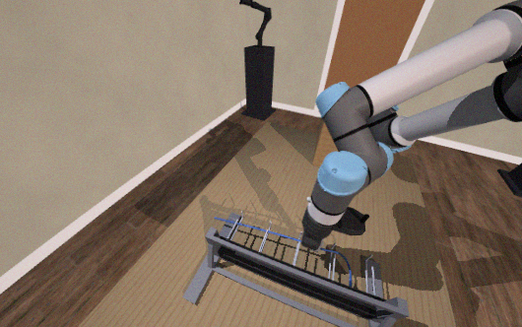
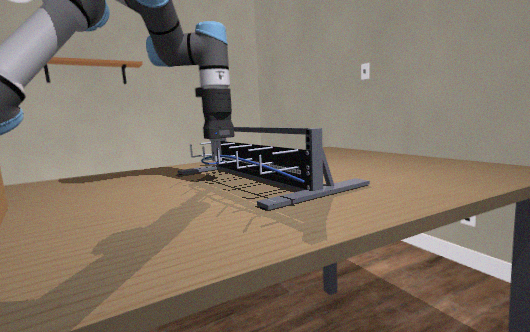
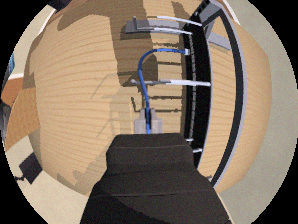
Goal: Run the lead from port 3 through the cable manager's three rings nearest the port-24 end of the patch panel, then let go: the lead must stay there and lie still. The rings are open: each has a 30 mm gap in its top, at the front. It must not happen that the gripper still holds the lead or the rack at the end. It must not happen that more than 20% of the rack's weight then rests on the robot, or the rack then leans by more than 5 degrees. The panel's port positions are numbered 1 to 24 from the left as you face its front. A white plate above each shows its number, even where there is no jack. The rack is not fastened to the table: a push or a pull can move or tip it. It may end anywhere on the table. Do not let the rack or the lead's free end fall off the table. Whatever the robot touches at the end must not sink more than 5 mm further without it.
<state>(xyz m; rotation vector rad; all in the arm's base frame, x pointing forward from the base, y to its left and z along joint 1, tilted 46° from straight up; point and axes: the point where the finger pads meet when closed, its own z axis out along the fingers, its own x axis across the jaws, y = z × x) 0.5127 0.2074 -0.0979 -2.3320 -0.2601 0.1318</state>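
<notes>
Now: the grey rack 110 mm ahead of my hand, 30 mm to the right of it and 10 mm below it.
</notes>
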